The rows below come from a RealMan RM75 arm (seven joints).
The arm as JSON. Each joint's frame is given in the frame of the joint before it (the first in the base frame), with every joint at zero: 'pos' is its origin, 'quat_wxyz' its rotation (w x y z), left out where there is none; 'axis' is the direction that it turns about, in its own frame. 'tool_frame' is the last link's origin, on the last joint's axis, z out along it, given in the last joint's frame.
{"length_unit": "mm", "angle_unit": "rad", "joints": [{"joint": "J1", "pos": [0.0, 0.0, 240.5], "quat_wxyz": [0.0, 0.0, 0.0, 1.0], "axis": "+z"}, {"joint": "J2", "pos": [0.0, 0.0, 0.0], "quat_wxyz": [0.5, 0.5, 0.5, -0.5], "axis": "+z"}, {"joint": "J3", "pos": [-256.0, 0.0, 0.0], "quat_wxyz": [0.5, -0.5, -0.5, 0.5], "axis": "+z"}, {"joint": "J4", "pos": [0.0, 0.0, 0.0], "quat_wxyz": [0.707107, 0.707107, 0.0, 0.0], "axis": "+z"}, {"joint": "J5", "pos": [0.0, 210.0, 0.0], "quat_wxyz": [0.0, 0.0, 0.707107, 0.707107], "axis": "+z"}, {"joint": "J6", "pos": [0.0, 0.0, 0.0], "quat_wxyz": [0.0, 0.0, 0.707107, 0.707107], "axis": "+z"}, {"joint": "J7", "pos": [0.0, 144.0, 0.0], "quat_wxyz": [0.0, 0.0, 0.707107, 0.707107], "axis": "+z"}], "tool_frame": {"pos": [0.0, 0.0, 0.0]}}
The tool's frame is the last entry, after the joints.
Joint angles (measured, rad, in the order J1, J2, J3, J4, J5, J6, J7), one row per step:
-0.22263, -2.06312, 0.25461, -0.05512, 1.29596, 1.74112, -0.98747
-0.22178, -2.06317, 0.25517, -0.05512, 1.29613, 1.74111, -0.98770
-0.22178, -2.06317, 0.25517, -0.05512, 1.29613, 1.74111, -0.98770
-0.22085, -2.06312, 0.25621, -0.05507, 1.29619, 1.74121, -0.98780
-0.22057, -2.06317, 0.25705, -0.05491, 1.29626, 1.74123, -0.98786
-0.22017, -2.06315, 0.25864, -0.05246, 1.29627, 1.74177, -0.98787
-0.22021, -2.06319, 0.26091, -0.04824, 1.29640, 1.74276, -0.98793
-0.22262, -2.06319, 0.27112, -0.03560, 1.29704, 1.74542, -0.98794
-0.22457, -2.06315, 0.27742, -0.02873, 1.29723, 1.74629, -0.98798
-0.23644, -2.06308, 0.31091, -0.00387, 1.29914, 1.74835, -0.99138
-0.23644, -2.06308, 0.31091, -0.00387, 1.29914, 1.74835, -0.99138
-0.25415, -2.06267, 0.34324, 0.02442, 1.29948, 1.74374, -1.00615
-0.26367, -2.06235, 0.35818, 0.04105, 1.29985, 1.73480, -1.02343
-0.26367, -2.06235, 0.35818, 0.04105, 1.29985, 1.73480, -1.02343
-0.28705, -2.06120, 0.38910, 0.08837, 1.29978, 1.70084, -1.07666
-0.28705, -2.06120, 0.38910, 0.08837, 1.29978, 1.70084, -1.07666
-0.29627, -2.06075, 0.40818, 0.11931, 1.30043, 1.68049, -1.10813
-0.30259, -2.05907, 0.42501, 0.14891, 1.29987, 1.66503, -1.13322
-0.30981, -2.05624, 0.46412, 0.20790, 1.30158, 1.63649, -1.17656
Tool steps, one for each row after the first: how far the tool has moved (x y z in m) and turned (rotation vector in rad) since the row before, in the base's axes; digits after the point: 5 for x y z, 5 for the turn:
-0.00013, -0.00031, -0.00011, -0.00072, -0.00012, 0.00048
0.00000, 0.00000, 0.00000, 0.00000, 0.00000, 0.00000
-0.00014, -0.00035, -0.00010, -0.00090, 0.00020, 0.00030
0.00000, -0.00011, -0.00010, -0.00075, 0.00021, -0.00021
-0.00005, -0.00005, 0.00027, -0.00029, 0.00251, -0.00137
0.00008, 0.00017, 0.00049, -0.00020, 0.00414, -0.00299
0.00095, 0.00125, 0.00104, -0.00379, 0.01336, -0.01278
0.00064, 0.00092, 0.00046, -0.00283, 0.00742, -0.00742
0.00418, 0.00484, 0.00007, -0.02192, 0.02616, -0.03700
0.00000, 0.00000, 0.00000, 0.00000, 0.00000, 0.00000
0.00467, 0.00751, 0.00064, -0.02531, 0.01968, -0.03757
0.00172, 0.00458, 0.00049, -0.01760, 0.00435, -0.01395
0.00000, 0.00000, 0.00000, 0.00000, 0.00000, 0.00000
0.00276, 0.01275, 0.00274, -0.04285, 0.00844, -0.02133
0.00000, 0.00000, 0.00000, 0.00000, 0.00000, 0.00000
0.00093, 0.00632, 0.00199, -0.02428, 0.00805, -0.00867
0.00059, 0.00520, 0.00305, -0.01625, 0.01169, -0.00835
0.00138, 0.00846, 0.00502, -0.03403, 0.03045, -0.01700

